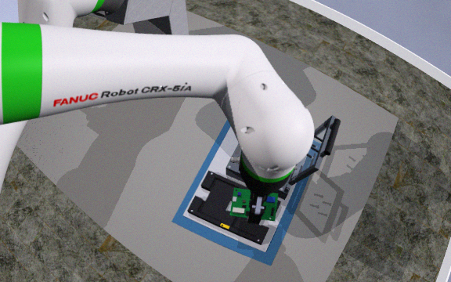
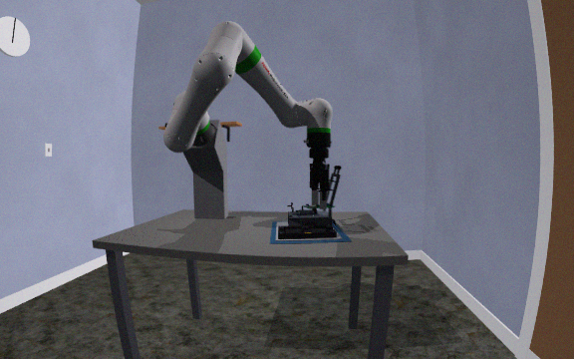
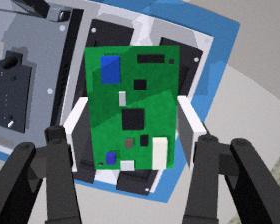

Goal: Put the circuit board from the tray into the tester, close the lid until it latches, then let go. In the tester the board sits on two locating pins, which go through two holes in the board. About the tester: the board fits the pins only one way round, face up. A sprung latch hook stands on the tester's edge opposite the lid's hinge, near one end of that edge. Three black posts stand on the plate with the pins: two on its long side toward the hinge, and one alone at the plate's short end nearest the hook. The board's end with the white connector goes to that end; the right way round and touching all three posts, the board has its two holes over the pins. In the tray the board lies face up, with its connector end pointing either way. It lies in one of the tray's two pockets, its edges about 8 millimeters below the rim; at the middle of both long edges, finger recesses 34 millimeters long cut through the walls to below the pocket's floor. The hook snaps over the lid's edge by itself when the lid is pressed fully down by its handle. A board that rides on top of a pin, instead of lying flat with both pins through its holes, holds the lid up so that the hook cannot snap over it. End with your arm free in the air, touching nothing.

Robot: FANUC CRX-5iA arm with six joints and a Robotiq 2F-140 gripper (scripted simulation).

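Now: hand 20 mm above the green circuit board. From my hand the other things lie so: black latch hook (140 mm behind, 200 mm to the left, 50 mm below); lid (50 mm ahead, 180 mm to the left, 40 mm above).
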